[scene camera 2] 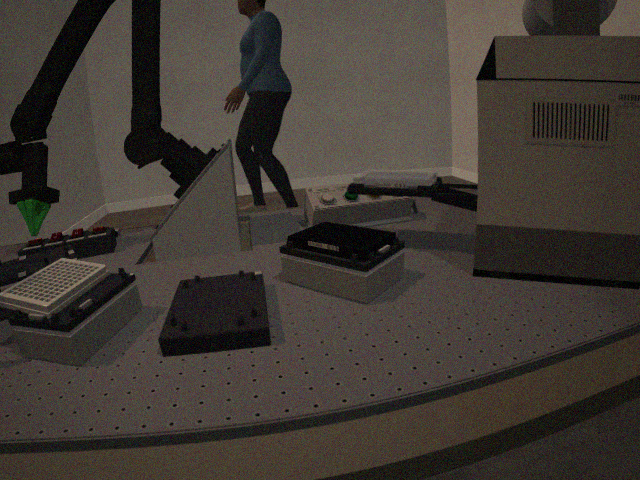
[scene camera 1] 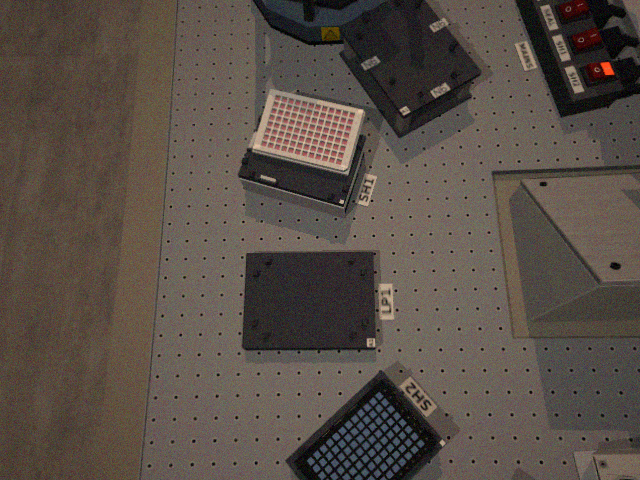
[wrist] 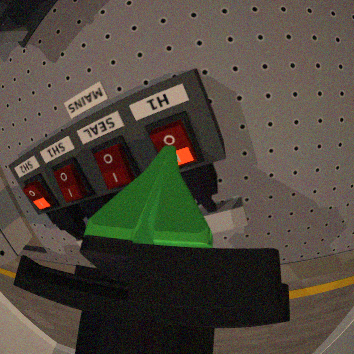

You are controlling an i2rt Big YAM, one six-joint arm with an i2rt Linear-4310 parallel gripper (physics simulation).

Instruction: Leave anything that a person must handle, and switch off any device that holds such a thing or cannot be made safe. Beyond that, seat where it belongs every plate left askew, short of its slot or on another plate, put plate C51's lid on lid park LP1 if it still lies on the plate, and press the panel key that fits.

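Seen in the pictures: gripper, fingertip midpoint: [scene camera 2: 34, 235] [wrist: 169, 152]; arm's base, origin of the base link: [scene camera 2: 198, 174].
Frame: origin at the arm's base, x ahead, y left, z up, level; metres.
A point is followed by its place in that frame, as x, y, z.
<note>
My gripper [scene camera 2: 34, 233] @[0.083, -0.381, -0.071] [wrist: 169, 152] @[0.083, -0.381, -0.071] is shut and empty. In the wrist view its green tip overlaps the H1 switch [wrist: 167, 133] @[0.094, -0.380, -0.077] on the mains strip [wrist: 210, 115] @[0.100, -0.408, -0.089] [scene camera 2: 93, 249] @[0.090, -0.238, -0.114]; contact cannot be told. H1 and the SH2 switch [wrist: 38, 194] @[0.048, -0.243, -0.079] [scene camera 1: 599, 71] @[0.048, -0.233, -0.078] glow orange; the SH1 switch [wrist: 71, 180] @[0.062, -0.291, -0.079] [scene camera 1: 585, 39] @[0.060, -0.283, -0.080] and SEAL switch [wrist: 114, 165] @[0.072, -0.336, -0.079] are unlit. A white plate [scene camera 1: 310, 129] @[0.417, -0.134, -0.054] [scene camera 2: 51, 284] @[0.431, -0.134, -0.056] with pink wells lies askew and tilted on shaker SH1 [scene camera 1: 305, 186] @[0.421, -0.064, -0.074] [scene camera 2: 103, 330] @[0.458, -0.065, -0.111]. A black plate [scene camera 1: 367, 439] @[0.339, 0.231, -0.060] [scene camera 2: 346, 240] @[0.369, 0.245, -0.060] with blue wells sits on SH2 [scene camera 2: 320, 276] @[0.374, 0.207, -0.104]. Lid park LP1 [scene camera 1: 310, 299] @[0.410, 0.074, -0.105] [scene camera 2: 222, 310] @[0.441, 0.083, -0.105] is bare.
A dark block with N-marked labels [scene camera 1: 413, 56] @[0.285, -0.252, -0.069] stands beside a blue round device [scene camera 1: 279, 18] @[0.474, -0.337, -0.099]. A slanted grey stand [scene camera 1: 584, 222] @[0.115, 0.001, -0.007] [scene camera 2: 206, 217] @[0.143, 0.030, -0.063] is right of LP1. The key panel [scene camera 2: 361, 209] @[0.087, 0.331, -0.092] is at the back, with another dark arm over it. A person [scene camera 2: 266, 62] stands behind the table.
</note>
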